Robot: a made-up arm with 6 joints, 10 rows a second.
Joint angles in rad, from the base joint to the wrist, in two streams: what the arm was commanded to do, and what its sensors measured. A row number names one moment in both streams.
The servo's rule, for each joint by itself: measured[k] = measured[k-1] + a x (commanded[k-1-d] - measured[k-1]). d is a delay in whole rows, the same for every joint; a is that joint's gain. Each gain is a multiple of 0.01, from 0.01 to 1. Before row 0 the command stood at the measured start. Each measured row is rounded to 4 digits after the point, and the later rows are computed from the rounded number. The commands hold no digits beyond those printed.
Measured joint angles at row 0: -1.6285, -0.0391, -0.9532, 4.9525, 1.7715, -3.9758
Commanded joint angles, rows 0 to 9: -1.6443, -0.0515, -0.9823, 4.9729, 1.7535, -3.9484; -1.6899, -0.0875, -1.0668, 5.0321, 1.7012, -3.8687; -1.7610, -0.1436, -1.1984, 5.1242, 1.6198, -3.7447; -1.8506, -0.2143, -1.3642, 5.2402, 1.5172, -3.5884; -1.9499, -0.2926, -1.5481, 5.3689, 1.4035, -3.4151; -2.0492, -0.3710, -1.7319, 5.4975, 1.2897, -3.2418; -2.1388, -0.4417, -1.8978, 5.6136, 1.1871, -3.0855; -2.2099, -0.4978, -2.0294, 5.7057, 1.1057, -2.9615; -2.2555, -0.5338, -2.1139, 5.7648, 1.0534, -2.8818; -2.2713, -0.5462, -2.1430, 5.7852, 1.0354, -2.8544
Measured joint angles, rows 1 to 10: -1.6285, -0.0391, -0.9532, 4.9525, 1.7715, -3.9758; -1.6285, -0.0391, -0.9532, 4.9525, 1.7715, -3.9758; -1.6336, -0.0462, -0.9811, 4.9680, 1.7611, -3.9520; -1.6516, -0.0697, -1.0634, 5.0167, 1.7264, -3.8795; -1.6866, -0.1118, -1.1930, 5.0984, 1.6646, -3.7622; -1.7391, -0.1702, -1.3574, 5.2062, 1.5791, -3.6110; -1.8066, -0.2400, -1.5405, 5.3299, 1.4773, -3.4406; -1.8842, -0.3147, -1.7242, 5.4573, 1.3685, -3.2676; -1.9657, -0.3871, -1.8909, 5.5761, 1.2633, -3.1092; -2.0438, -0.4502, -2.0239, 5.6746, 1.1719, -2.9807
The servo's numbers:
d 2
a 0.32 0.57 0.96 0.76 0.58 0.87

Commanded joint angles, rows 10 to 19: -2.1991, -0.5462, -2.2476, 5.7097, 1.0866, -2.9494; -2.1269, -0.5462, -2.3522, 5.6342, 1.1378, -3.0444; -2.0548, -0.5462, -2.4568, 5.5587, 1.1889, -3.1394; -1.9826, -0.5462, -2.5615, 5.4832, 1.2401, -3.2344; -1.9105, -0.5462, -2.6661, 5.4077, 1.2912, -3.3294; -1.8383, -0.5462, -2.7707, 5.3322, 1.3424, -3.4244; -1.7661, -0.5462, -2.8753, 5.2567, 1.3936, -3.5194; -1.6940, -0.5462, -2.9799, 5.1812, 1.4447, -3.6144; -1.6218, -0.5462, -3.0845, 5.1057, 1.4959, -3.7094; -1.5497, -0.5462, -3.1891, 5.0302, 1.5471, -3.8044
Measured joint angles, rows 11 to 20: -2.1115, -0.4979, -2.1103, 5.7432, 1.1032, -2.8947; -2.1626, -0.5254, -2.1417, 5.7751, 1.0639, -2.8596; -2.1743, -0.5373, -2.2434, 5.7254, 1.0771, -2.9377; -2.1591, -0.5424, -2.3478, 5.6561, 1.1123, -3.0305; -2.1257, -0.5446, -2.4524, 5.5821, 1.1567, -3.1252; -2.0799, -0.5455, -2.5571, 5.5069, 1.2051, -3.2202; -2.0257, -0.5459, -2.6617, 5.4315, 1.2550, -3.3152; -1.9657, -0.5461, -2.7663, 5.3560, 1.3057, -3.4102; -1.9018, -0.5462, -2.8709, 5.2805, 1.3567, -3.5052; -1.8353, -0.5462, -2.9755, 5.2050, 1.4077, -3.6002
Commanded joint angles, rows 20 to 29: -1.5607, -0.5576, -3.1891, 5.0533, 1.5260, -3.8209; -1.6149, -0.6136, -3.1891, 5.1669, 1.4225, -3.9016; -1.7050, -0.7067, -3.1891, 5.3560, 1.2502, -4.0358; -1.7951, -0.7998, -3.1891, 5.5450, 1.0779, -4.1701; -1.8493, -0.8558, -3.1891, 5.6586, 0.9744, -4.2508; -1.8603, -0.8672, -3.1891, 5.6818, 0.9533, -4.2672; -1.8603, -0.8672, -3.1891, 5.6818, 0.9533, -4.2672; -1.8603, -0.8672, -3.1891, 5.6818, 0.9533, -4.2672; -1.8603, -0.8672, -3.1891, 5.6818, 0.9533, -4.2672; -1.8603, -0.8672, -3.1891, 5.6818, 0.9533, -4.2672
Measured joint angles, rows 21 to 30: -1.7670, -0.5462, -3.0801, 5.1295, 1.4589, -3.6952; -1.6975, -0.5462, -3.1847, 5.0540, 1.5101, -3.7902; -1.6537, -0.5527, -3.1889, 5.0535, 1.5193, -3.8169; -1.6413, -0.5874, -3.1891, 5.1397, 1.4632, -3.8906; -1.6617, -0.6554, -3.1891, 5.3041, 1.3397, -4.0169; -1.7044, -0.7377, -3.1891, 5.4872, 1.1879, -4.1502; -1.7508, -0.8050, -3.1891, 5.6175, 1.0641, -4.2377; -1.7858, -0.8405, -3.1891, 5.6664, 0.9998, -4.2634; -1.8096, -0.8557, -3.1891, 5.6781, 0.9728, -4.2667; -1.8258, -0.8623, -3.1891, 5.6809, 0.9615, -4.2671
